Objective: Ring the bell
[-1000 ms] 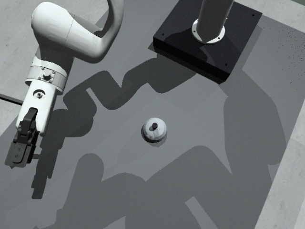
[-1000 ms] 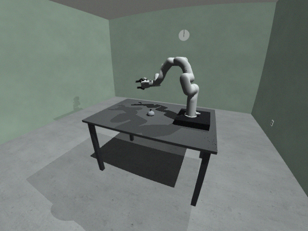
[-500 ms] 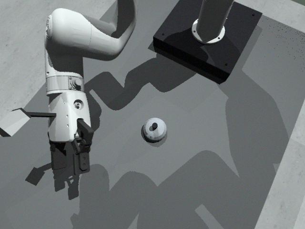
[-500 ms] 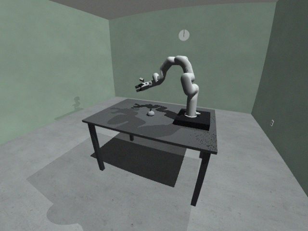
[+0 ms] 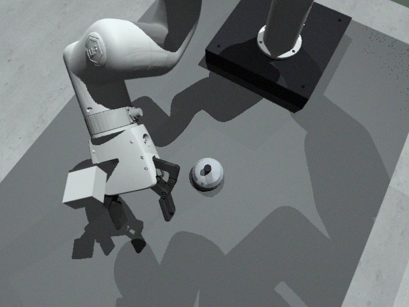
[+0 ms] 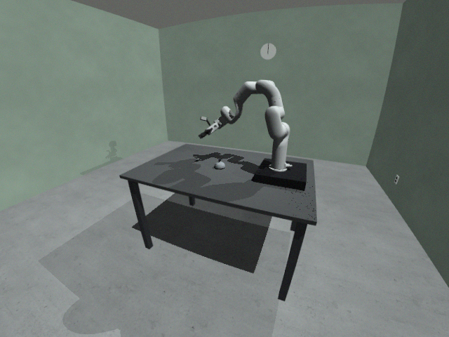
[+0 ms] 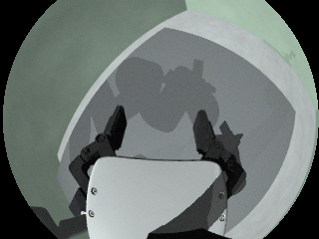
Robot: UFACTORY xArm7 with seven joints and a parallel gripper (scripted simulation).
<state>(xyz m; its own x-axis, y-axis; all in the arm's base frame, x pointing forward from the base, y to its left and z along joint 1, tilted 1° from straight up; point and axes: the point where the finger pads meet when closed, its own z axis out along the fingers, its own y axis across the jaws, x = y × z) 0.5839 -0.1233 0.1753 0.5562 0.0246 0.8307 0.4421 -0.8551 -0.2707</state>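
My hand is 160 mm past the bell button, 60 mm to the right of it and 170 mm above it. From my hand the other things lie so: bell (160 mm behind, 60 mm to the left, 180 mm below).
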